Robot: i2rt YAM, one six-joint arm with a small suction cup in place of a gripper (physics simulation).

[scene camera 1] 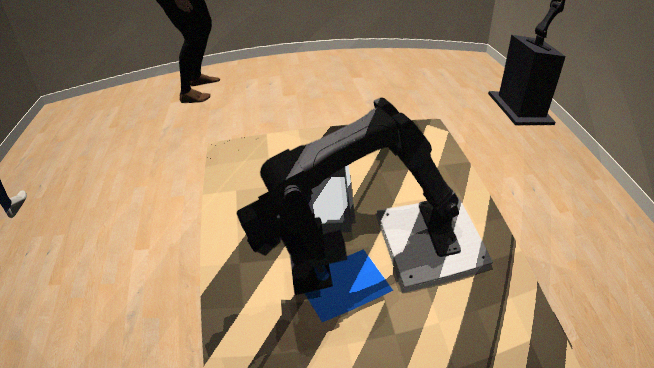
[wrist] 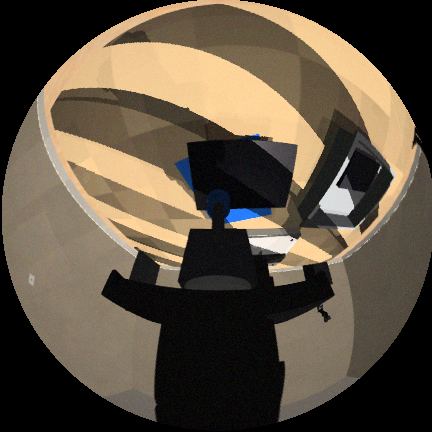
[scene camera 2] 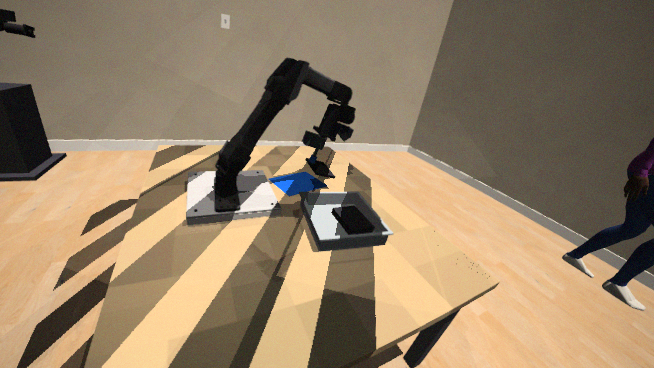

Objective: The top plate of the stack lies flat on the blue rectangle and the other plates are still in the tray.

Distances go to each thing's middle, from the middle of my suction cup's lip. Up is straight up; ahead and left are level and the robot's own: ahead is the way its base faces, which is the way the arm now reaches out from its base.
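Blue rectangle (scene camera 1: 356, 281): my suction cup is 60 mm past it, 20 mm to the left of it and 90 mm above it. Grey tray (scene camera 2: 328, 234): 70 mm below my suction cup, 310 mm to the right of it and 10 mm behind it.
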